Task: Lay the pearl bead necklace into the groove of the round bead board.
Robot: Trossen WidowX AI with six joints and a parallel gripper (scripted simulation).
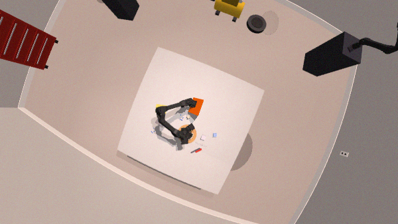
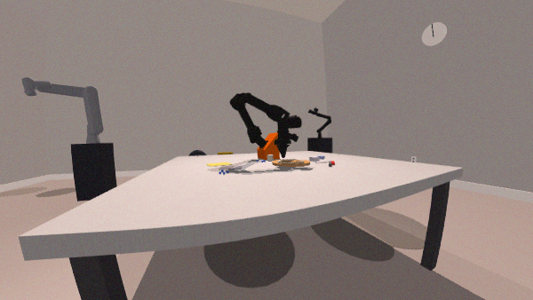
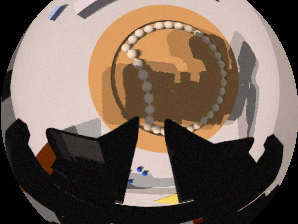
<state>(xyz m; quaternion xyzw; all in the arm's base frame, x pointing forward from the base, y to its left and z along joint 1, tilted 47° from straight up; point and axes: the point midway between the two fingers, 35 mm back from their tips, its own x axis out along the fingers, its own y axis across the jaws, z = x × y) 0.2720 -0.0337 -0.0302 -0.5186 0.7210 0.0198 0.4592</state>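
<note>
The round tan bead board lies 5 cm ahead of my gripper tip, 2 cm to the left of it and 2 cm below it. The rest, counted from my gripper tip: tool: 19 cm ahead, 17 cm to the left, 2 cm below; white square: 19 cm to the left, 3 cm ahead, 2 cm below; pale blue cube: 30 cm to the left, 3 cm behind, 2 cm below.
</note>
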